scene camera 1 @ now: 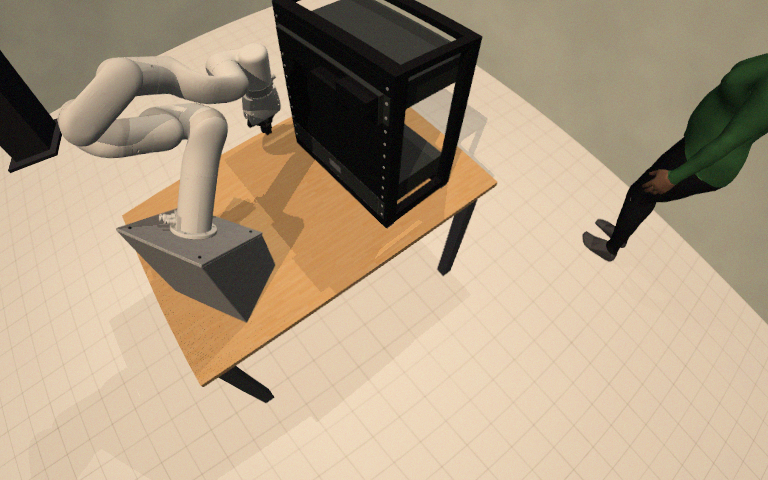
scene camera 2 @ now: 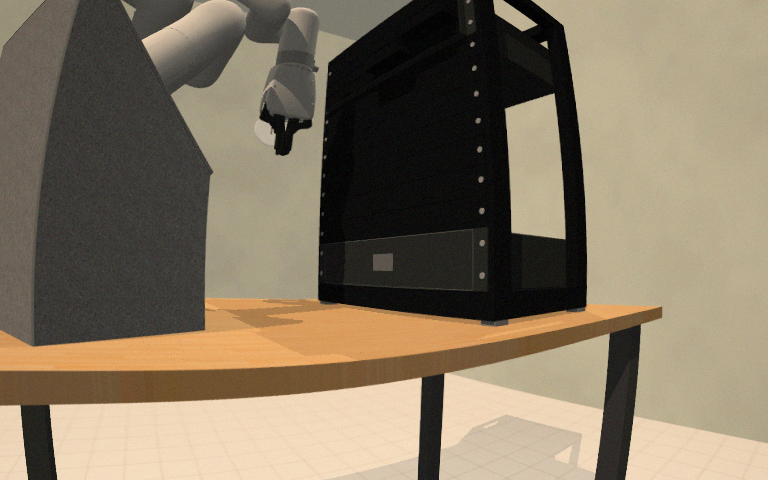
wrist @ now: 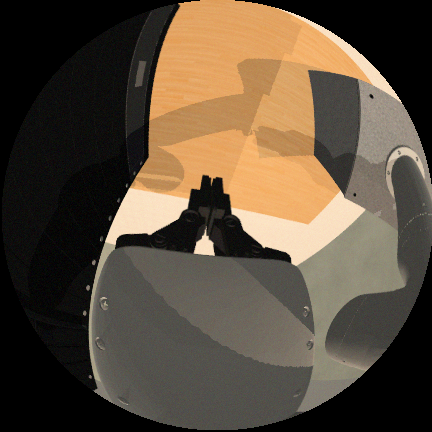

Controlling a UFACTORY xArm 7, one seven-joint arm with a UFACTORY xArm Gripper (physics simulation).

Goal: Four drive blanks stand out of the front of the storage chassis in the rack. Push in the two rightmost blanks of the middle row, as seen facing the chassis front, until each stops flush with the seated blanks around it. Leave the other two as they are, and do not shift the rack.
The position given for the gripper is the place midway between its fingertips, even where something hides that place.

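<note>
Gripper (scene camera 1: 267, 131), (scene camera 2: 282, 154), (wrist: 208, 189). Black rack (scene camera 1: 350, 78), (scene camera 2: 415, 209), (wrist: 91, 142).
</note>
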